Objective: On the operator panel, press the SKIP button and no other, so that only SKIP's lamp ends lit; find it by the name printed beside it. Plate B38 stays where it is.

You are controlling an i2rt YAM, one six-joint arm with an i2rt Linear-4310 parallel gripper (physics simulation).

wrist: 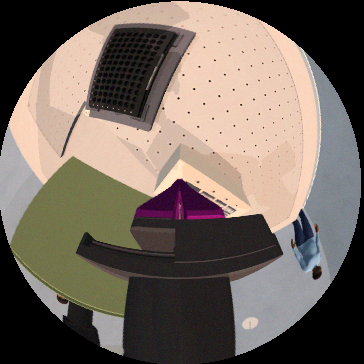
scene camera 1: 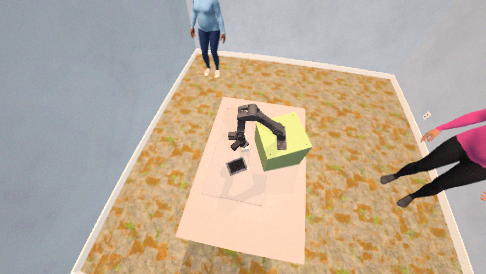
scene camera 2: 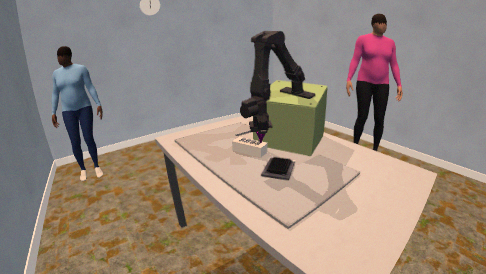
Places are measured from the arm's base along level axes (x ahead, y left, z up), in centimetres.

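Pixels of known places: gripper, between the fingertips: (wrist: pixel 179 182) (scene camera 1: pixel 243 147) (scene camera 2: pixel 260 142); arm's base, origin of its link: (wrist: pixel 81 297) (scene camera 1: pixel 281 137) (scene camera 2: pixel 297 93).
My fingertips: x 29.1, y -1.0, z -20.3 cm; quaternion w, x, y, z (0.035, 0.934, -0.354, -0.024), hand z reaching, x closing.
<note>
Ahead of a thing's pixels: the offset from my fingertips to its middle. "spot": to the spot under its first point. Level surfaces: height alone.
The operator panel @(dx +0.0, dy -7.3, dz -4.2 cm) (scene camera 1: pixel 245 149) (scene camera 2: pixel 248 148) (wrist: pixel 172 175) is a small cream box beside the green block. In the wrist view, several dark name labels and small dark lamp dots show on its top; the names are too blurred to read, and no lamp looks lit. The buttons are hidden behind the fingers. My gripper (scene camera 2: pixel 260 142) (wrist: pixel 179 182) is shut, with purple fingertips together and low over the panel's top, towards the end nearer the black plate. Whether they touch it I cannot tell. Plate B38, black with many wells @(spot: dx +4.5, dy +15.4, dz -4.7 cm) (scene camera 1: pixel 236 165) (scene camera 2: pixel 279 165) (wrist: pixel 127 70), sits in a grey holder.
A large green block (scene camera 1: pixel 285 162) (scene camera 2: pixel 295 122) (wrist: pixel 75 215) carries the arm's base close beside the panel. A perforated board @(dz -7.0 cm) (scene camera 2: pixel 300 210) (wrist: pixel 225 90) lies under the panel and holder. A thin dark bar (wrist: pixel 72 131) lies near the block. Two people stand beyond the table.
</note>
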